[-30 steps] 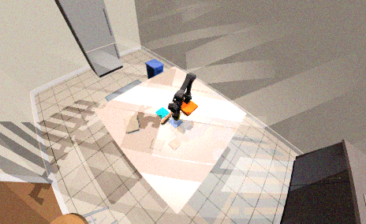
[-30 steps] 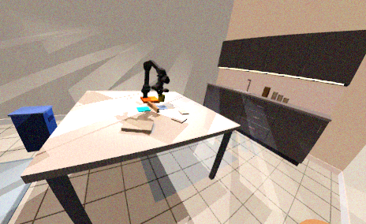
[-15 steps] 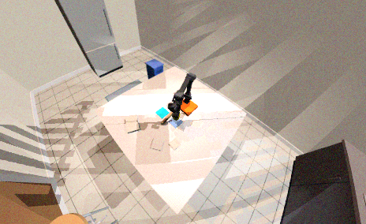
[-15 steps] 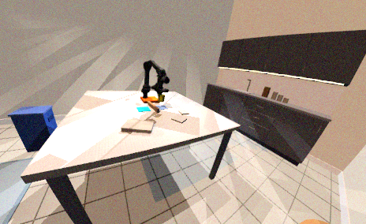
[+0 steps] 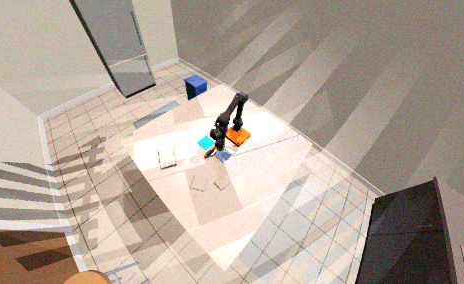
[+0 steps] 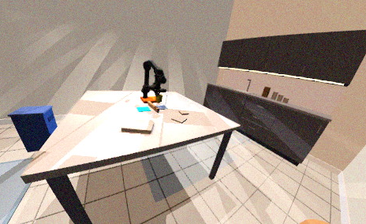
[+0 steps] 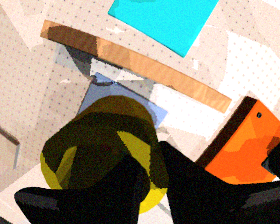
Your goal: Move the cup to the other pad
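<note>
Now: the cyan pad 50 mm ahead of my gripper tip, 130 mm to the right of it and 110 mm below it. Round my gripper tip: flat board (380 mm ahead, 220 mm to the right, 80 mm below); then yellow cup (20 mm ahead, 20 mm to the left); then light blue pad (20 mm ahead, 50 mm to the left, 110 mm below).
</note>
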